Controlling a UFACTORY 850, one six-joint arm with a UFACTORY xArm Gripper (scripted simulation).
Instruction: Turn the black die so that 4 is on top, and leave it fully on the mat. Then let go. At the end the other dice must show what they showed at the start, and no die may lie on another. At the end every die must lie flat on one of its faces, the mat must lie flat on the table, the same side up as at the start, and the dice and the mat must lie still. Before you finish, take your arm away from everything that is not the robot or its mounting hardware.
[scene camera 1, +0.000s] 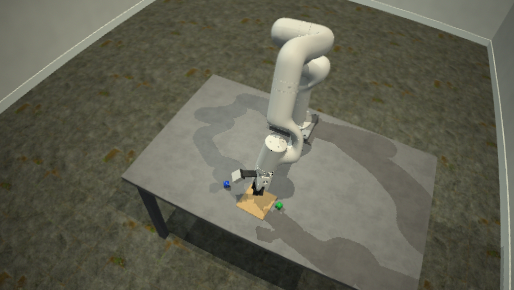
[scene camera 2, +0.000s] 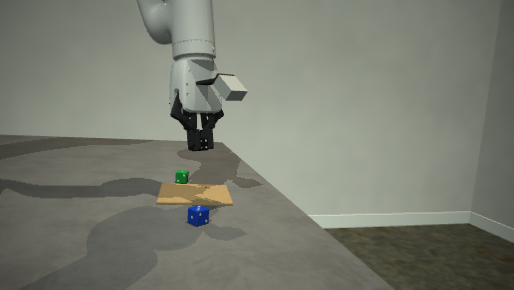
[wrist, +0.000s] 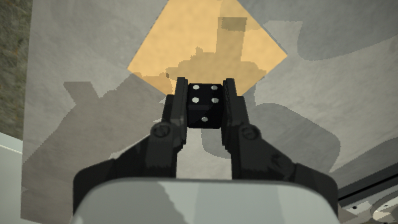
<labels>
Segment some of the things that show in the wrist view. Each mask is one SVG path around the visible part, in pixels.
My gripper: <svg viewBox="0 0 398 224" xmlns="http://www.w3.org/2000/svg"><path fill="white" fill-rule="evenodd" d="M73 179L73 218L70 224L340 224L338 221L338 186L335 180L322 172L300 163L293 163L288 156L262 139L260 130L255 125L249 123L244 96L237 96L234 78L223 80L224 112L221 123L222 146L225 146L225 150L231 154L232 180L176 178L177 153L183 149L183 145L186 145L187 138L186 103L188 79L185 79L185 77L177 77L175 94L167 94L161 122L153 125L149 136L123 152L116 159L112 158L80 170Z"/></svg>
A tan mat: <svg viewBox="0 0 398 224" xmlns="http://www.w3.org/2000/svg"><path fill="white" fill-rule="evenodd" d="M127 70L166 95L175 94L177 77L185 77L185 79L188 79L188 84L207 83L223 85L223 80L226 80L226 78L234 78L237 96L241 96L286 58L287 55L237 0L169 0Z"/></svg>
</labels>
